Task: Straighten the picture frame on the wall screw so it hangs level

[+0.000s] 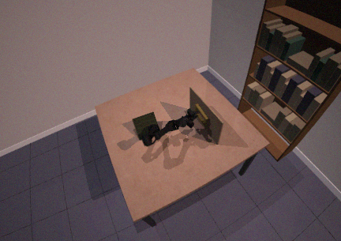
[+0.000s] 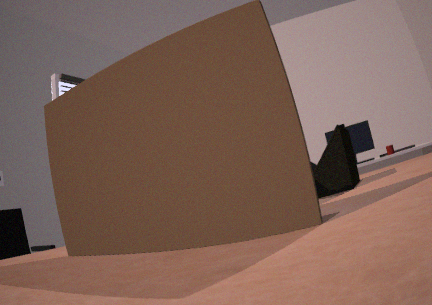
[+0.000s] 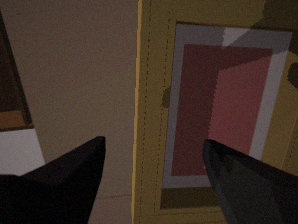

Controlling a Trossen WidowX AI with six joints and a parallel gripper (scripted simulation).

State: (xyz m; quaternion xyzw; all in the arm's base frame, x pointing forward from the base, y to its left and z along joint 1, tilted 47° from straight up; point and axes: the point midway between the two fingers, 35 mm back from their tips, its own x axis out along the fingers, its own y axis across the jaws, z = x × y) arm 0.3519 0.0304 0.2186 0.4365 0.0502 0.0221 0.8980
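My gripper tip is now 5 cm short of the picture frame, 1 cm to the right of it and 5 cm above it. The rest, counted from my gripper tip: wall panel (6 cm ahead, 1 cm to the left, 6 cm below).
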